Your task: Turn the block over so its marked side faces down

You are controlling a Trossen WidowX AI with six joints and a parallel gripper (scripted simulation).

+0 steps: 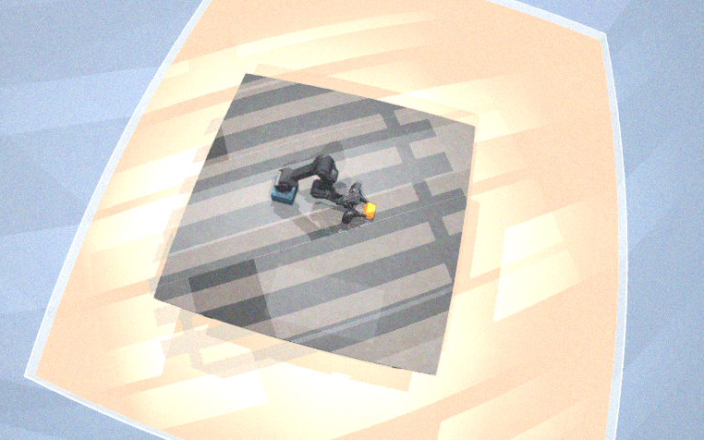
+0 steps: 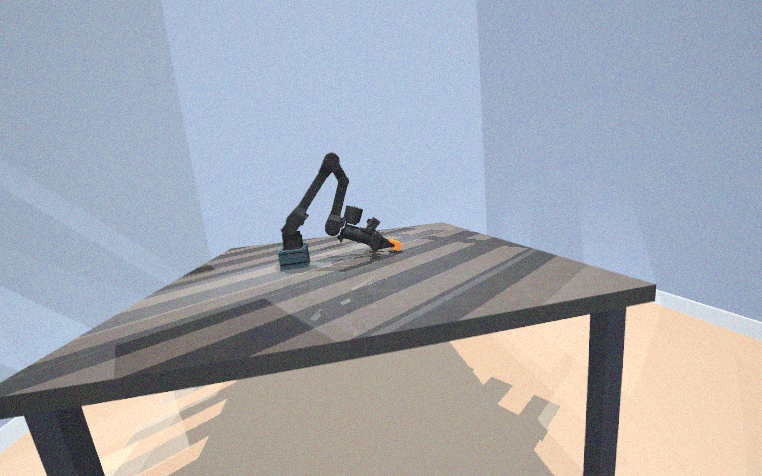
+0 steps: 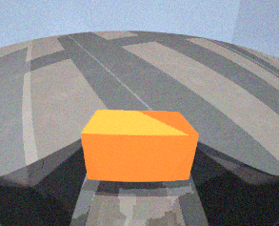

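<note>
Now: the orange block 10 mm below my gripper tip.
</note>
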